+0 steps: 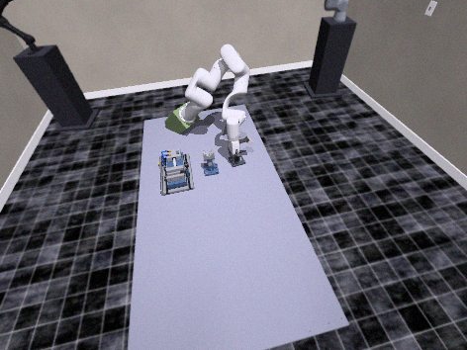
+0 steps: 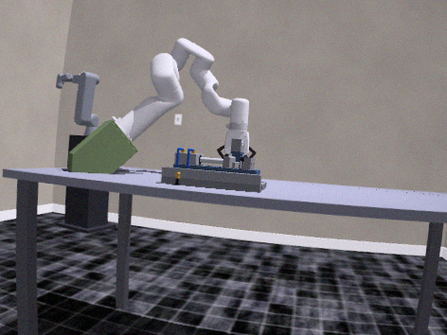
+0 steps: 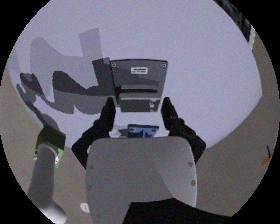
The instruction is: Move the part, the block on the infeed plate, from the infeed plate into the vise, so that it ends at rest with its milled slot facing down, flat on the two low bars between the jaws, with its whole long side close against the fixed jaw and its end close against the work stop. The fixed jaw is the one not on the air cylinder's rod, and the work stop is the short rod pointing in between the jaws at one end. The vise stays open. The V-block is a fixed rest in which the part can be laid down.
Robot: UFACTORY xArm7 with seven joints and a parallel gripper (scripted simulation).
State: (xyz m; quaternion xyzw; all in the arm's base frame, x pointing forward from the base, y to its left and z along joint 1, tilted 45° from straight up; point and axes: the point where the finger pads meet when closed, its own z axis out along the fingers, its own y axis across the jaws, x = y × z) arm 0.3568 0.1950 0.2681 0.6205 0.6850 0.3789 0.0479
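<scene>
The part lies 1 cm to the left of my hand and 3 cm below it. The rest, counted from my hand: air cylinder 3 cm behind, 39 cm to the right, 3 cm above; blue vise bed 7 cm ahead, 37 cm to the right, 1 cm below.
</scene>
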